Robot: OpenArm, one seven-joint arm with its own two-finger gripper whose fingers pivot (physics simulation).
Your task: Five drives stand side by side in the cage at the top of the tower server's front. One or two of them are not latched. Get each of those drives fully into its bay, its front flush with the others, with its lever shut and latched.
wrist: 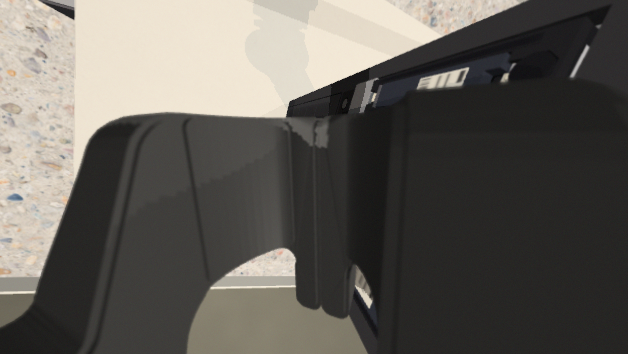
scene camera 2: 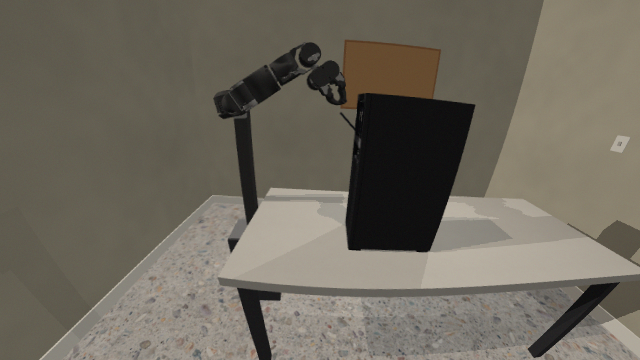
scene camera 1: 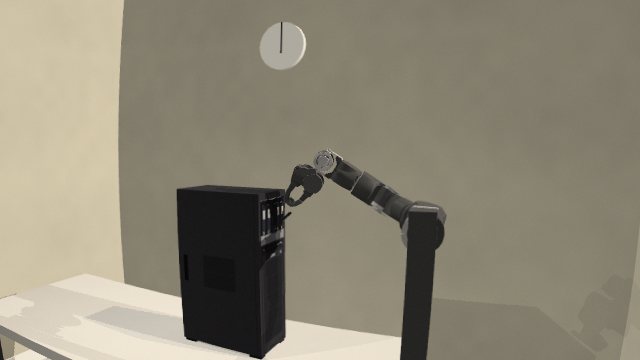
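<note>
The black tower server (scene camera 1: 220,280) (scene camera 2: 410,175) (wrist: 500,24) stands upright. Its drives (scene camera 1: 269,217) (wrist: 442,80) stand side by side in the cage at the top front; the gripper hides part of them in the wrist view. One open lever (scene camera 1: 286,217) (scene camera 2: 348,121) slants up and outward from the cage. I cannot tell which drive it belongs to, nor whether that drive's front is flush. My gripper (scene camera 1: 291,203) (scene camera 2: 340,102) (wrist: 332,210) is shut and empty, its two fingertips together. It is close in front of the cage's upper part, above the lever's outer end.
The server stands on a white table (scene camera 1: 345,341) (scene camera 2: 300,272) (wrist: 165,60). The arm's dark post (scene camera 1: 419,290) (scene camera 2: 245,165) rises beyond the table's end, on the server's front side. A brown board (scene camera 2: 392,70) and a round clock (scene camera 1: 282,46) are on the walls.
</note>
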